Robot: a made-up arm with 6 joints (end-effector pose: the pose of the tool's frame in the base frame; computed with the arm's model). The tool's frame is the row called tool. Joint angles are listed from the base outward.
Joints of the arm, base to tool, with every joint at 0 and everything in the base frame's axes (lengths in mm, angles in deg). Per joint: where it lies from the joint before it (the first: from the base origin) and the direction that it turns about. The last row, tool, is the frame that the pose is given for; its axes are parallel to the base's.
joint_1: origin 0 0 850.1 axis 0 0 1
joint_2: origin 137.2 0 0 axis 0 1 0
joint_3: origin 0 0 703 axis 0 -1 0
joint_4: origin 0 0 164.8 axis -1 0 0
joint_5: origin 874.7 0 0 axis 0 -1 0
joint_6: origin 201.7 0 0 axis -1 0 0
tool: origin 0 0 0
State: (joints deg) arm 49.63 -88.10 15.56 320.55 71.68 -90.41
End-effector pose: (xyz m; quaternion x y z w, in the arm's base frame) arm -0.6138 -0.9098 1.7111 -0.4826 0.4343 -0.5800 0.4921
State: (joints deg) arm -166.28 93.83 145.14 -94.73 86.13 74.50
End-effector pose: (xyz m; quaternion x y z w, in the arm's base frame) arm -1.2893 -0.1083 1.5892 0.3175 0.4511 0.6827 0.4791
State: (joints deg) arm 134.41 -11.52 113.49 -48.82 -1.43 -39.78
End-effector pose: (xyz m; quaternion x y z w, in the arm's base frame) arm 0.5242 -0.5405 2.3279 -0.7045 -0.0527 -0.5549 0.4392
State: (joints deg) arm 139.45 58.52 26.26 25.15 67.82 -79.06
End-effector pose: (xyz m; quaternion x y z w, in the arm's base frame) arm -1.3578 1.0572 0.9920 -0.2836 -0.4109 -0.8662 0.0194
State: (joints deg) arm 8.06 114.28 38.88 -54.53 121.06 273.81
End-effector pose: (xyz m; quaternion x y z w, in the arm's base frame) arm 1.2364 0.0330 -0.1179 0.5500 -0.5242 -0.0500 0.6482
